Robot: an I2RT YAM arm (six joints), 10 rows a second.
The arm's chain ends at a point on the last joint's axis. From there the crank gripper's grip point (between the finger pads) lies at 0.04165 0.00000 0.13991 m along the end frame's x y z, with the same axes.
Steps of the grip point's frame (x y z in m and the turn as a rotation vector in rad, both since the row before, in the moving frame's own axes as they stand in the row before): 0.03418, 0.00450, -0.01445, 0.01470, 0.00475, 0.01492; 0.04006, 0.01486, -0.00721, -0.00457, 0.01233, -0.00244; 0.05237, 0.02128, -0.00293, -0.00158, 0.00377, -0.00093; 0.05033, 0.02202, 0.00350, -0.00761, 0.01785, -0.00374; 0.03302, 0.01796, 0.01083, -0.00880, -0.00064, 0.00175
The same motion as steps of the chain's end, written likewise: 0.03351, 0.00593, -0.01424, 0.01470, 0.00475, 0.01492; 0.03834, 0.01433, -0.00668, -0.00457, 0.01233, -0.00244; 0.05184, 0.02110, -0.00277, -0.00158, 0.00377, -0.00093; 0.04784, 0.02112, 0.00427, -0.00761, 0.01785, -0.00374; 0.03311, 0.01666, 0.01081, -0.00880, -0.00064, 0.00175
